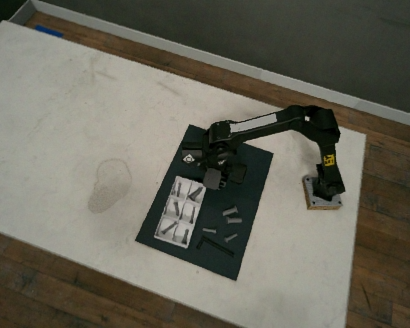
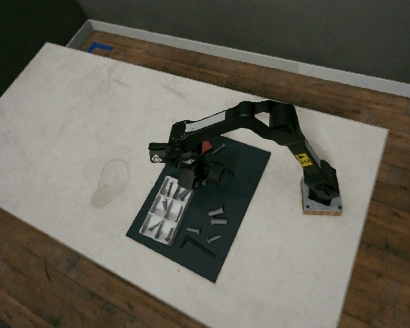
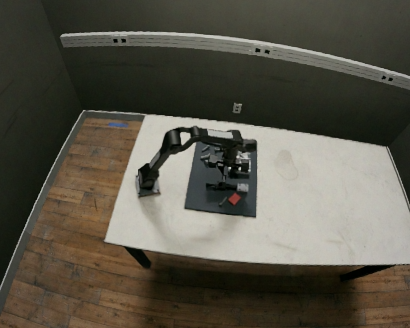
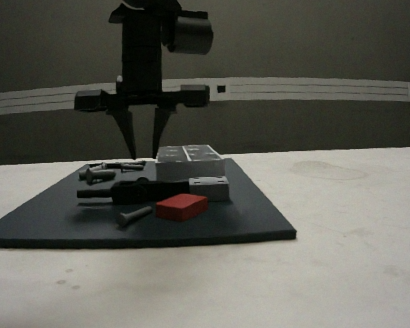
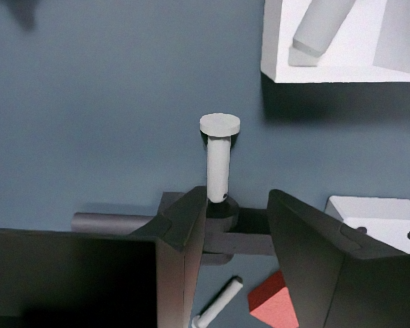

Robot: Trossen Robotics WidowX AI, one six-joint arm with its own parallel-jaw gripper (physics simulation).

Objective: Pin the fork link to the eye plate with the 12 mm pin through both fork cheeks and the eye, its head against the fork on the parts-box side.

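Where they show: gripper, fingertip midpoint: (image 2: pixel 202 173) (image 3: pixel 226 174) (image 4: pixel 144 159) (image 5: pixel 236 198); arm's base, link origin: (image 1: pixel 323 190) (image 2: pixel 321 193) (image 3: pixel 147 183).
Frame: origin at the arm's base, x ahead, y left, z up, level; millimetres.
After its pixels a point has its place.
Note:
A grey headed pin (image 5: pixel 218 162) {x 361, y 103, z -5 mm} lies beside the fork, its head toward the parts box side and its cross-drilled tip at the near cheek's rounded end; I cannot tell whether it touches or is lined up with the hole. The dark fork link (image 4: pixel 120 193) {x 344, y 40, z -4 mm} (image 5: pixel 115 222) {x 306, y 60, z -3 mm} has its rod to the left. The dark eye plate (image 4: pixel 172 188) {x 410, y 52, z -2 mm} (image 5: pixel 245 243) reaches from a grey block (image 4: pixel 210 188) {x 458, y 41, z -1 mm} (image 5: pixel 367 215) {x 444, y 81, z 1 mm} toward the fork; the overlap is partly hidden by my fingers. My gripper (image 4: pixel 144 158) {x 368, y 103, z 29 mm} (image 5: pixel 236 198) {x 368, y 103, z 29 mm} is partly open and empty, above the fork joint, with the pin's tip near the left finger.
The white parts box (image 4: pixel 190 171) {x 432, y 153, z -1 mm} (image 5: pixel 269 45) {x 377, y 160, z -1 mm} holds several pins. A red block (image 4: pixel 181 207) {x 425, y -29, z -4 mm} (image 5: pixel 272 299) {x 408, y 4, z -3 mm} (image 3: pixel 234 199) {x 424, y -5, z -4 mm} and a loose thin pin (image 4: pixel 134 215) {x 374, y -27, z -12 mm} (image 5: pixel 219 303) {x 374, y -13, z -11 mm} lie on the mat's other side. Several pins and a black hex key (image 1: pixel 217 245) {x 274, y 313, z -10 mm} (image 2: pixel 201 247) {x 265, y 314, z -10 mm} lie on the dark mat (image 1: pixel 150 232) {x 487, y 357, z -19 mm}.

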